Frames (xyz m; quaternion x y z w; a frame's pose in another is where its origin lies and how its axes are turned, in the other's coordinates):
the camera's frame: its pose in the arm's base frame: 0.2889 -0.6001 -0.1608 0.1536 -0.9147 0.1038 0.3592
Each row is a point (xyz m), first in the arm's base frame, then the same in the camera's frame.
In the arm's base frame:
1: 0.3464 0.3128 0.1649
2: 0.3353 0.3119 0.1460
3: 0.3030 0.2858 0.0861
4: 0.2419 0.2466 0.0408
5: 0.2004 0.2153 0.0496
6: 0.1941 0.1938 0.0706
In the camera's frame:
1: -0.0040 0.8038 -0.5447
2: -0.0091 0.8084 -0.5238
3: -0.0226 0.8004 -0.4526
4: -0.0032 0.7892 -0.3700
5: 0.0381 0.7741 -0.3410
6: 0.0614 0.7546 -0.3458

